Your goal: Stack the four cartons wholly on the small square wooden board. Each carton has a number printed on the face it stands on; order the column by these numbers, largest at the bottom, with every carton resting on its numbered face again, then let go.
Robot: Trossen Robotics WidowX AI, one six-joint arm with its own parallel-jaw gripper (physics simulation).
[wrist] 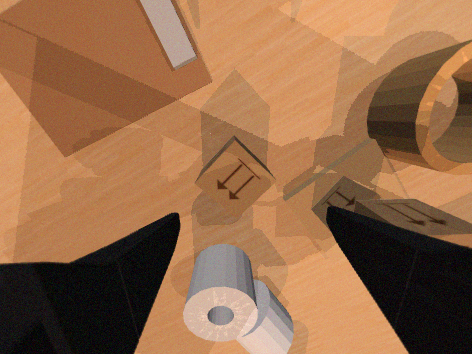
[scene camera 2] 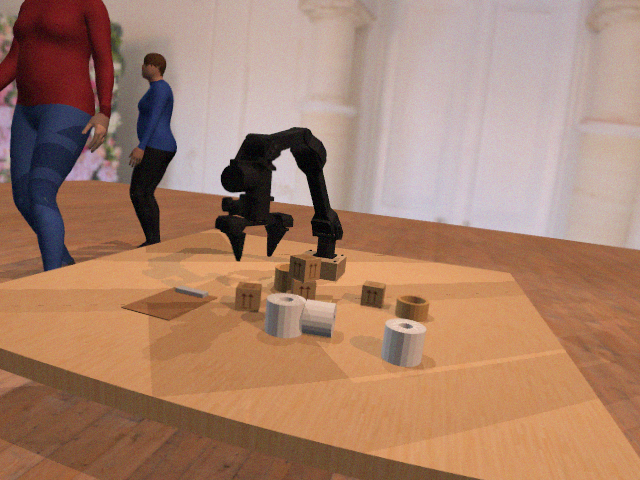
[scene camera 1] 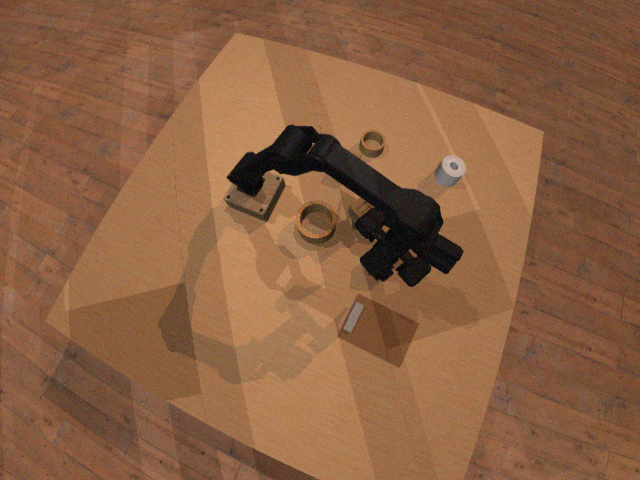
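Seen in the pictures: gripper, fingertip midpoint: [wrist: 253, 216] [scene camera 2: 254, 258]; arm's base, link origin: [scene camera 2: 325, 255] [scene camera 1: 250, 184].
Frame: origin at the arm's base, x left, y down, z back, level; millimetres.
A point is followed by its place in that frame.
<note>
My gripper [scene camera 1: 391, 249] @[x -63, y -61, z -425 mm] [scene camera 2: 254, 256] @[x -63, y -61, z -425 mm] [wrist: 253, 216] @[x -63, y -61, z -425 mm] is open and empty, pointing down, high above a lone carton [scene camera 2: 248, 297] @[x -56, y 22, z -457 mm] [wrist: 235, 175] @[x -73, y 3, z -430 mm] that stands between the clipboard and the stack. Two cartons are stacked: the upper carton [scene camera 1: 362, 208] @[x 29, y -63, z -330 mm] [scene camera 2: 305, 267] @[x 45, y -46, z -367 mm] [wrist: 415, 216] @[x 9, y -40, z -322 mm] is turned against the lower carton [scene camera 2: 303, 289] @[x 44, y 10, z -364 mm] [wrist: 345, 192] @[x 6, y 22, z -338 mm]. The small wooden board [wrist: 310, 181] @[x -10, y 50, z -360 mm] shows as a pale edge beside this stack in the wrist view, mostly hidden. The fourth carton [scene camera 2: 373, 294] @[x 200, y 23, z -261 mm] stands apart at the right in scene camera 2; the arm hides it in scene camera 1. The numbered faces are hidden.
A large ring [scene camera 1: 316, 238] @[x -75, y -1, z -245 mm] [scene camera 2: 282, 277] @[x -43, y 16, z -273 mm] [wrist: 395, 115] @[x -47, y 19, z -273 mm] stands beside the stack. A small ring [scene camera 1: 372, 151] @[x 262, y 22, z -287 mm] [scene camera 2: 412, 311] @[x 304, y 33, z -314 mm] is near the fourth carton. An upright roll [scene camera 2: 283, 319] @[x 65, y 17, z -557 mm] [wrist: 222, 270] @[x 20, y 10, z -497 mm] touches a lying roll [scene camera 2: 321, 317] @[x 135, y 8, z -531 mm]. Another roll [scene camera 1: 448, 173] @[x 267, y -8, z -526 mm] [scene camera 2: 403, 343] @[x 302, y 12, z -574 mm] stands apart. A brown clipboard [scene camera 1: 379, 330] @[x -231, y 55, z -499 mm] [scene camera 2: 165, 305] @[x -228, y 55, z -527 mm] [wrist: 100, 85] @[x -210, y 55, z -511 mm] lies flat.
</note>
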